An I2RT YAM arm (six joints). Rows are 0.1 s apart.
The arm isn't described. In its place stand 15 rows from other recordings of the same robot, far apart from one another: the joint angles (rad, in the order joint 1, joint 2, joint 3, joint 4, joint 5, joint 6), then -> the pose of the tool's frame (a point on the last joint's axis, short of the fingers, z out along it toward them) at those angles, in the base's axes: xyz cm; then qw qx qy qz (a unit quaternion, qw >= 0).
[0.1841 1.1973 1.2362 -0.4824 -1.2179 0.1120] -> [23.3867, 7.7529, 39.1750, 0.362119, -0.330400, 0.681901, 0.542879]
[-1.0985 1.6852 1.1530 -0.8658 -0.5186 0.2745] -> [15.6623, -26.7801, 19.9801, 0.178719, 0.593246, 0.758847, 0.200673]
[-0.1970 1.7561 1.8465 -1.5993 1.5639 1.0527] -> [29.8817, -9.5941, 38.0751, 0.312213, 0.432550, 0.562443, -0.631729]
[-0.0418 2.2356 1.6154 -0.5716 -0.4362 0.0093] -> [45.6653, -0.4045, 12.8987, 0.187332, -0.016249, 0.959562, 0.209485]
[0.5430 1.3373 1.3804 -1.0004 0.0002 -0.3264] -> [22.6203, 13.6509, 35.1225, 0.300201, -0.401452, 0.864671, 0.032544]
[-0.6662 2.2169 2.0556 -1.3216 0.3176 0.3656] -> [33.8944, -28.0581, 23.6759, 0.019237, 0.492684, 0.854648, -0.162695]
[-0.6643 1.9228 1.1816 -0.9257 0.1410 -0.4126] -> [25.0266, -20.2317, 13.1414, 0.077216, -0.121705, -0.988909, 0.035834]
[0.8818 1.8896 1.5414 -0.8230 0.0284 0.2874] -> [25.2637, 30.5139, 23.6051, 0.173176, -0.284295, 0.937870, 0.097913]
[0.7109 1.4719 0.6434 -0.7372 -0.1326 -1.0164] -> [15.1759, 13.6890, 12.6940, 0.012594, -0.758656, 0.648109, 0.065093]
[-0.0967 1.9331 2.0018 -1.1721 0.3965 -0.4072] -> [39.8804, -5.2498, 34.1661, 0.172108, -0.102416, 0.949343, -0.242151]
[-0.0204 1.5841 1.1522 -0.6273 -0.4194 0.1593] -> [32.3504, 0.7900, 23.6536, 0.232903, 0.032450, 0.947177, 0.218081]
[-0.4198 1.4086 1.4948 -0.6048 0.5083 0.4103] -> [27.3803, -14.1181, 40.2813, 0.484994, 0.453042, 0.715020, -0.219730]
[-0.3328 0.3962 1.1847 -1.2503 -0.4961 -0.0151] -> [0.6360, 1.5731, 38.4534, 0.538824, 0.002726, 0.834216, 0.117240]
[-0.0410 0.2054 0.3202 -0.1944 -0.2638 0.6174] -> [10.6378, 0.4927, 24.6399, 0.617319, 0.151017, 0.718036, 0.283787]
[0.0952 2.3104 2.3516 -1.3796 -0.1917 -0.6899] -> [46.2595, 5.0986, 27.2549, 0.138191, -0.388474, 0.909249, 0.057074]
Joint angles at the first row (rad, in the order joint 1, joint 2, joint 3, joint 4, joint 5, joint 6):
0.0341, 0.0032, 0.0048, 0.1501, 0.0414, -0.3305
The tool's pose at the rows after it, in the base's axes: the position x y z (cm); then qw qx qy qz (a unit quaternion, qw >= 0):
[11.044, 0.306, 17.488, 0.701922, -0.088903, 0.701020, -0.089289]
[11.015, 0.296, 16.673, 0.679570, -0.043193, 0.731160, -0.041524]
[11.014, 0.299, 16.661, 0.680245, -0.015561, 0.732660, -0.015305]
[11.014, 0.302, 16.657, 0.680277, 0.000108, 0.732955, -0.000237]
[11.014, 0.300, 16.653, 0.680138, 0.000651, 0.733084, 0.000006]
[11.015, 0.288, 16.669, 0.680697, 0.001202, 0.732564, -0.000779]
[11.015, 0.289, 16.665, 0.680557, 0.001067, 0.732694, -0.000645]
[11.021, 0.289, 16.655, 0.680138, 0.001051, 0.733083, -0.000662]
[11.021, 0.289, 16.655, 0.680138, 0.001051, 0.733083, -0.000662]
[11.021, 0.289, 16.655, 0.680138, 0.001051, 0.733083, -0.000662]
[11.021, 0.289, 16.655, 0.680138, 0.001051, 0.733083, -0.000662]
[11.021, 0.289, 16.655, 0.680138, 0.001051, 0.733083, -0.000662]
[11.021, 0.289, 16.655, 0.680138, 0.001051, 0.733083, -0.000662]
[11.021, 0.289, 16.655, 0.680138, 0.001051, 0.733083, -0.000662]
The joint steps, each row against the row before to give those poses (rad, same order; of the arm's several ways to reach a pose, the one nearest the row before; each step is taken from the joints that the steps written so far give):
0.0069, 0.0000, 0.0000, -0.1504, 0.0000, 0.0778
-0.0004, 0.0000, 0.0000, -0.0743, 0.0011, 0.1358
0.0000, 0.0000, 0.0000, -0.0012, -0.0007, 0.0763
0.0001, 0.0000, 0.0000, -0.0003, -0.0007, 0.0435
-0.0001, 0.0001, 0.0000, -0.0004, 0.0002, 0.0011
-0.0007, -0.0001, 0.0000, 0.0015, 0.0013, -0.0004
-0.0001, 0.0000, 0.0000, -0.0003, -0.0005, 0.0000
0.0000, 0.0012, 0.0000, 0.0000, 0.0000, 0.0000
0.0000, 0.0000, 0.0000, 0.0000, 0.0000, 0.0000
0.0000, 0.0000, 0.0000, 0.0000, 0.0000, 0.0000
0.0000, 0.0000, 0.0000, 0.0000, 0.0000, 0.0000
0.0000, 0.0000, 0.0000, 0.0000, 0.0000, 0.0000
0.0000, 0.0000, 0.0000, 0.0000, 0.0000, 0.0000
0.0000, 0.0000, 0.0000, 0.0000, 0.0000, 0.0000

